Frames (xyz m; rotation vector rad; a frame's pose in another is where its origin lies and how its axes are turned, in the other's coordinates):
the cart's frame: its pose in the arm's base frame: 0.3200 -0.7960 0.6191 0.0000 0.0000 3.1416
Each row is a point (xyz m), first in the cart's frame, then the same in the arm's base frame.
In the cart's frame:
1: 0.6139 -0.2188 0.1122
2: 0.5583 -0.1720 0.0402
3: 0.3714 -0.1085 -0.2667
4: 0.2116 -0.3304 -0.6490
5: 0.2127 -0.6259 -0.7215
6: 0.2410 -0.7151 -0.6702
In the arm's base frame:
1: -0.2939 -0.5772 0.7313
2: -0.2383 -0.6240 0.6593
3: -0.0514 -0.6875 0.3524
4: 0.1084 -0.4656 -0.0299
5: 0.1073 -0.1701 -0.1024
6: 0.0790 -0.0809 -0.0511

